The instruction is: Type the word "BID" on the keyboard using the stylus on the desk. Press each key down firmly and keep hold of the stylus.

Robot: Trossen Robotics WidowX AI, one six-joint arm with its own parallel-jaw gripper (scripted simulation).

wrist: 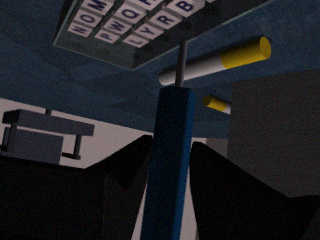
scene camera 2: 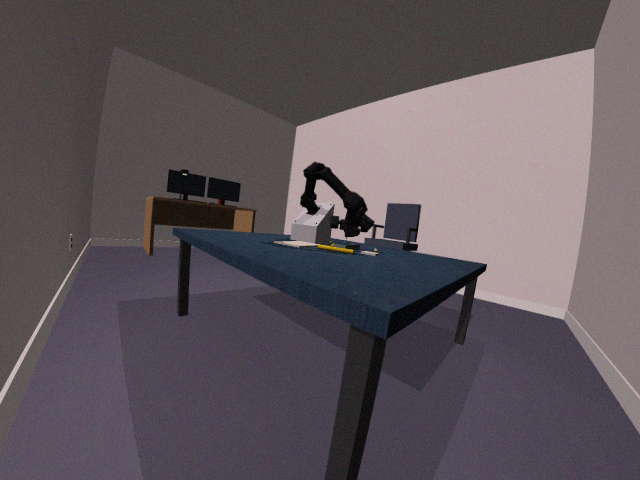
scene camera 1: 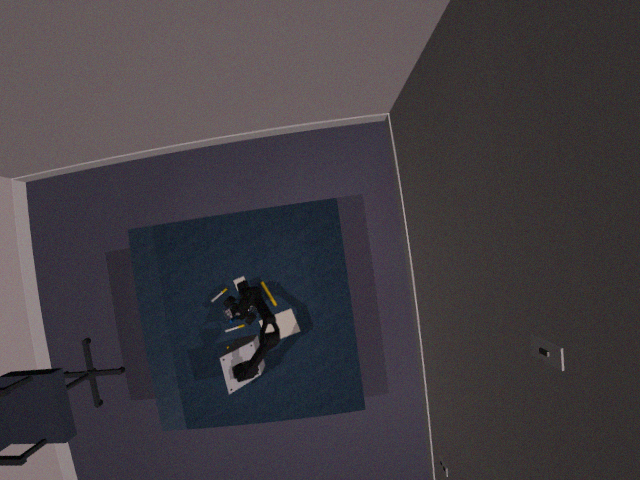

Scene:
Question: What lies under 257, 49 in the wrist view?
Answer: A white-and-yellow marker.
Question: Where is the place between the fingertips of my gripper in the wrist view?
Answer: At 171, 147

